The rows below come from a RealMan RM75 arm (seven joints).
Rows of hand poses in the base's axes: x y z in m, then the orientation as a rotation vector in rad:
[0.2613 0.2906 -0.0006 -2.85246 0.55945 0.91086]
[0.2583 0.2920 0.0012 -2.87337 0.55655 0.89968]
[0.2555 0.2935 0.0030 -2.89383 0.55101 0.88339]
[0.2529 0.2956 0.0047 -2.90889 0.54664 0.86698]
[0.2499 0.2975 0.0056 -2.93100 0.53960 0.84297]
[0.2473 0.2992 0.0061 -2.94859 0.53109 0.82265]
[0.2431 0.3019 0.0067 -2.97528 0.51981 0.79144]
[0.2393 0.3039 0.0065 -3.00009 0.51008 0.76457]
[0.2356 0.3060 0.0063 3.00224 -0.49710 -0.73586]
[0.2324 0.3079 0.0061 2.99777 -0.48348 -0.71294]
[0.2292 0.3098 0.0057 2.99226 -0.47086 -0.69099]
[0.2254 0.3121 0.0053 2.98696 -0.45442 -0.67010]
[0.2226 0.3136 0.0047 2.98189 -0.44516 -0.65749]
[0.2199 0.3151 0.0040 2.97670 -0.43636 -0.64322]
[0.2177 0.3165 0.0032 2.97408 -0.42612 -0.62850]
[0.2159 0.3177 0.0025 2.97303 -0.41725 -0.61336]
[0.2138 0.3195 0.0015 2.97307 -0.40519 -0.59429]
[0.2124 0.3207 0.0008 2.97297 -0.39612 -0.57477]
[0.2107 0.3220 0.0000 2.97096 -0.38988 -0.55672]
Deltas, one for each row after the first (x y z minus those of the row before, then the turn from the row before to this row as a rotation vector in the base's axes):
[-0.0030 0.0014 0.0018 -0.01572 -0.00819 0.00849]
[-0.0028 0.0015 0.0018 -0.01373 -0.01159 0.00923]
[-0.0026 0.0021 0.0017 -0.00947 -0.01137 0.00652]
[-0.0030 0.0019 0.0009 -0.01392 -0.01649 0.00996]
[-0.0026 0.0017 0.0005 -0.01013 -0.01390 0.00948]
[-0.0042 0.0027 0.0006 -0.01625 -0.02102 0.01346]
[-0.0038 0.0020 -0.0002 -0.01602 -0.01784 0.01226]
[-0.0037 0.0021 -0.0002 -0.01497 -0.01550 0.01169]
[-0.0032 0.0019 -0.0002 -0.01152 -0.01151 0.01075]
[-0.0032 0.0019 -0.0004 -0.01200 -0.01080 0.01018]
[-0.0038 0.0023 -0.0004 -0.01131 -0.01023 0.01261]
[-0.0028 0.0015 -0.0006 -0.00849 -0.00574 0.00741]
[-0.0027 0.0015 -0.0007 -0.00903 -0.00676 0.00724]
[-0.0022 0.0014 -0.0008 -0.00667 -0.00772 0.00795]
[-0.0018 0.0012 -0.0007 -0.00523 -0.00849 0.00692]
[-0.0021 0.0018 -0.0010 -0.00517 -0.01107 0.00917]
[-0.0014 0.0012 -0.0007 -0.00529 -0.01150 0.00723]
[-0.0017 0.0013 -0.0008 -0.00660 -0.01031 0.00544]

